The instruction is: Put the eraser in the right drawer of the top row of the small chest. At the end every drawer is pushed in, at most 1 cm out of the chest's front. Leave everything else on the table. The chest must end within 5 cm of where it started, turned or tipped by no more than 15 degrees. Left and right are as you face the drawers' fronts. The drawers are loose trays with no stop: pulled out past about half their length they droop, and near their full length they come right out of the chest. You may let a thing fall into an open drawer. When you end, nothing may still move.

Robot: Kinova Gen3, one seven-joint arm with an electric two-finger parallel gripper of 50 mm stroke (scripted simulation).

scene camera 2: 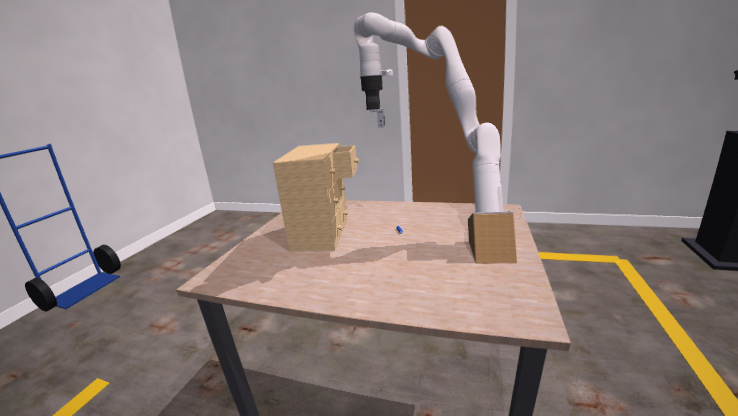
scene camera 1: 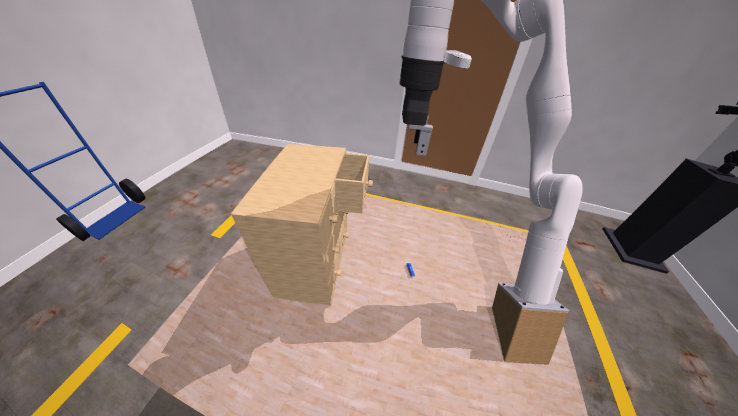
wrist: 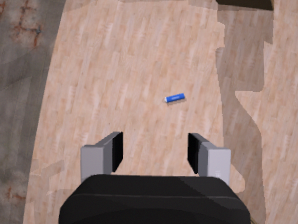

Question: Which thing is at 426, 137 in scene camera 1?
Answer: My gripper.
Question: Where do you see a wooden chest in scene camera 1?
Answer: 278, 219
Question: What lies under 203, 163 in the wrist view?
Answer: My gripper.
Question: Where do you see a drawer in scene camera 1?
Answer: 349, 193
